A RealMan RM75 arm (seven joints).
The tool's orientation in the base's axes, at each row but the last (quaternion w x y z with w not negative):
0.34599 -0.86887 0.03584 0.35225
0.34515 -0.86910 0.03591 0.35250
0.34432 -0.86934 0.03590 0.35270
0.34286 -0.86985 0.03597 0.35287
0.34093 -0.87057 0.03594 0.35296
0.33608 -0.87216 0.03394 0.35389
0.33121 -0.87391 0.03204 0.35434
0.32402 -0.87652 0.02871 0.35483
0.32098 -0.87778 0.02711 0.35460
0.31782 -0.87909 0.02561 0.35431
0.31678 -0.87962 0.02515 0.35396
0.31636 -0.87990 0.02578 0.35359
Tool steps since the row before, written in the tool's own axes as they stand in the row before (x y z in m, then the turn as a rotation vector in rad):
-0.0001 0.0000 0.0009 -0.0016 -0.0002 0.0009
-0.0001 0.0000 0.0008 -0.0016 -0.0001 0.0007
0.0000 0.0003 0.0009 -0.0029 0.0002 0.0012
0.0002 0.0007 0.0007 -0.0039 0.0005 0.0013
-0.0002 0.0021 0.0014 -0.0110 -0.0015 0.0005
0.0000 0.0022 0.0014 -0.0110 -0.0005 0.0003
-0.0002 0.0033 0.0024 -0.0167 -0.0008 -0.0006
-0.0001 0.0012 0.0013 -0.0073 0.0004 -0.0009
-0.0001 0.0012 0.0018 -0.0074 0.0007 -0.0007
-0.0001 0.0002 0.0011 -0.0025 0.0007 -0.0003
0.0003 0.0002 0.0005 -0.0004 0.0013 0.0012
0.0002 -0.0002 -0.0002 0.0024 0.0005 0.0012
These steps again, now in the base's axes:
-0.0006 0.0005 -0.0004 -0.0017 0.0004 0.0007
-0.0005 0.0005 -0.0003 -0.0016 0.0002 0.0007
-0.0006 0.0003 -0.0006 -0.0029 0.0001 0.0011
-0.0005 -0.0001 -0.0009 -0.0038 -0.0003 0.0015
-0.0016 -0.0008 -0.0018 -0.0081 -0.0005 0.0076
-0.0015 -0.0008 -0.0020 -0.0082 -0.0014 0.0072
-0.0025 -0.0012 -0.0030 -0.0119 -0.0027 0.0115
-0.0012 -0.0002 -0.0013 -0.0050 -0.0022 0.0049
-0.0015 0.0001 -0.0016 -0.0053 -0.0023 0.0047
-0.0008 0.0005 -0.0006 -0.0019 -0.0012 0.0014
-0.0001 0.0002 -0.0006 -0.0014 -0.0004 -0.0011
0.0003 0.0001 0.0001 0.0009 0.0007 -0.0025

